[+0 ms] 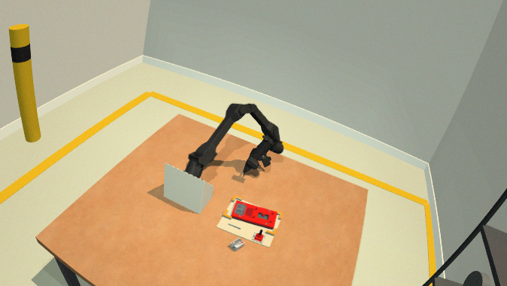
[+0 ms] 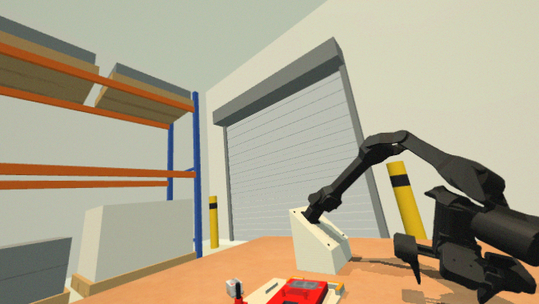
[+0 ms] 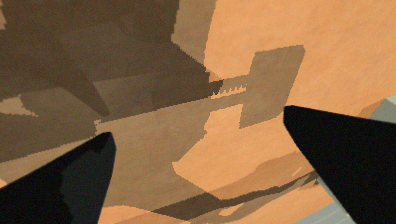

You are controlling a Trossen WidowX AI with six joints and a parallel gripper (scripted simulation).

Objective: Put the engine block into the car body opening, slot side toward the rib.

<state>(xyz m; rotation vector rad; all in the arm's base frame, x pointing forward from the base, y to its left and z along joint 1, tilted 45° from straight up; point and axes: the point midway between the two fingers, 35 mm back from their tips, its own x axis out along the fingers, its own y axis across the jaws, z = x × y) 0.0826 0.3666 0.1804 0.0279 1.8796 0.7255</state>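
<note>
The grey engine block lies 46 cm to the right of my gripper tip, 22 cm ahead of it and 1 cm below it. The rest, counted from my gripper tip: cream fixture plate 28 cm to the right, 20 cm ahead, 1 cm below.
</note>
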